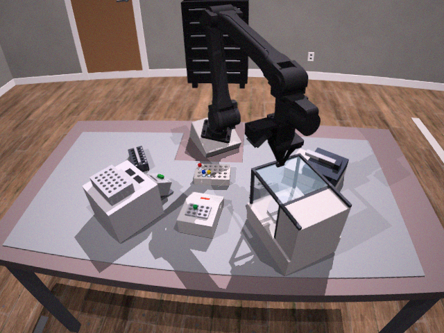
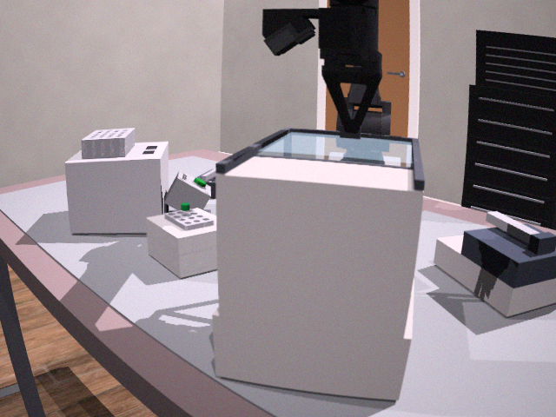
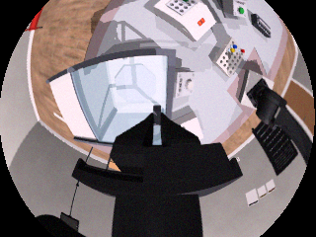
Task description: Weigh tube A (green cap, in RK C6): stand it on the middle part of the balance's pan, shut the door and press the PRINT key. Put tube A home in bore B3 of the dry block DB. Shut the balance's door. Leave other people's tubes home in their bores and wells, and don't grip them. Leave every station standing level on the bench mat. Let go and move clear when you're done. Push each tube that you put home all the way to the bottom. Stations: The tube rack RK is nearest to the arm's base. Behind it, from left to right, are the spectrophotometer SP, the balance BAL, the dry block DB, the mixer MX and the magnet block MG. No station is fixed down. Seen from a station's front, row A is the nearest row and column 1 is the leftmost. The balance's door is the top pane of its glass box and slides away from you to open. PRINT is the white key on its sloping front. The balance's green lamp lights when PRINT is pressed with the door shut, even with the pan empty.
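My gripper is now 30 mm short of the glass door pane, 10 mm to the right of it and 10 mm above it. From my hand the other things lie so: dry block 50 mm ahead, 230 mm to the right, 190 mm below; spectrophotometer 210 mm behind, 150 mm to the left, 160 mm below; tube rack RK 150 mm behind, 230 mm to the right, 210 mm below.
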